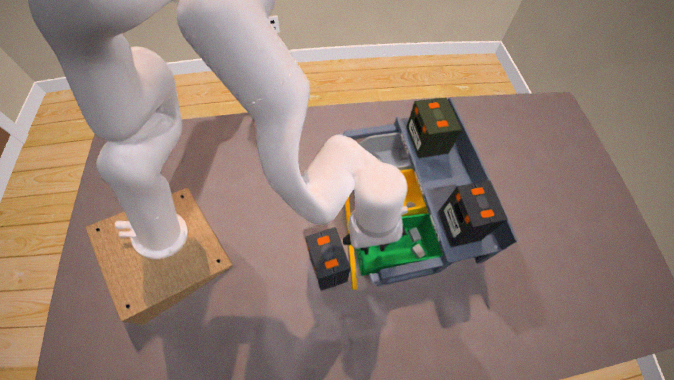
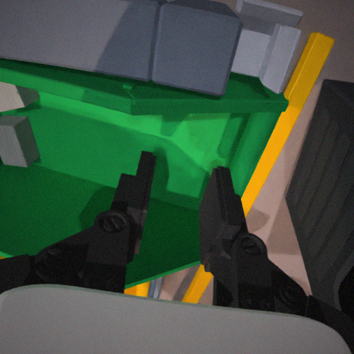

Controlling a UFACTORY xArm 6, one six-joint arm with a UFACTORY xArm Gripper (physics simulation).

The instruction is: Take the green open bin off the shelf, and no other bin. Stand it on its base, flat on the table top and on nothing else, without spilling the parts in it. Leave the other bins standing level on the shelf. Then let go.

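Seen in the pictures: gripper, fingertip midpoint: (image 1: 373,246); arm's base, origin of the base link: (image 1: 160,234).
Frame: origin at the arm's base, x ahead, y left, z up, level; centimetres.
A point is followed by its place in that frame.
The green open bin (image 1: 400,256) @[x 55.3, y -11.9, z -3.0 cm] (image 2: 75,140) is at the near end of the shelf's lower level. Its front end sticks out past the shelf's side part and is close to a yellow bar (image 1: 353,272) @[x 43.8, y -13.9, z -2.8 cm] (image 2: 272,150). Two grey parts show in it, one a block (image 1: 419,250) @[x 59.7, y -11.5, z -1.7 cm] (image 2: 17,142). The blue-grey shelf (image 1: 440,170) @[x 67.3, y 4.6, z 5.9 cm] (image 2: 195,47) stands on the table. My gripper (image 1: 374,249) @[x 48.8, y -9.5, z 0.3 cm] (image 2: 178,181) is partly open, with a gap between its fingers and nothing held. Its fingertips are over or within the bin's front part; their exact depth is unclear.
A dark case (image 1: 328,252) @[x 38.5, y -11.8, z 8.8 cm] (image 2: 325,185) stands beside the yellow bar. A yellow bin (image 1: 415,192) @[x 63.2, y 4.1, z -3.4 cm] and a grey bin (image 1: 385,145) @[x 57.9, y 17.8, z -0.8 cm] are on the lower level. An olive case (image 1: 438,137) @[x 65.7, y 8.6, z 13.7 cm] and a black case (image 1: 475,220) @[x 64.8, y -12.7, z 17.9 cm] stand on the upper level.
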